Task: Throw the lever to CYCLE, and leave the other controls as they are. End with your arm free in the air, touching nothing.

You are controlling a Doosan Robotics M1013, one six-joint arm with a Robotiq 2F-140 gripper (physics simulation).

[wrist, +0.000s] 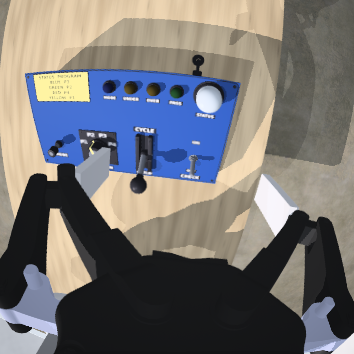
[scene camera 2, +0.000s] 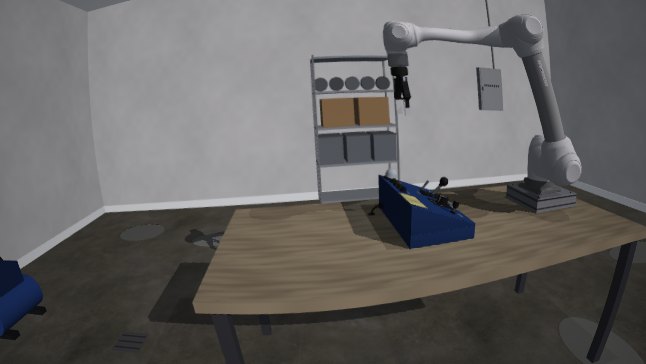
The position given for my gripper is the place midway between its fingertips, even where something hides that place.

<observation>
In view: my gripper [wrist: 185, 174] and a blue control console [scene camera 2: 420, 221].
The blue control console also shows in the wrist view [wrist: 175, 117].
</observation>
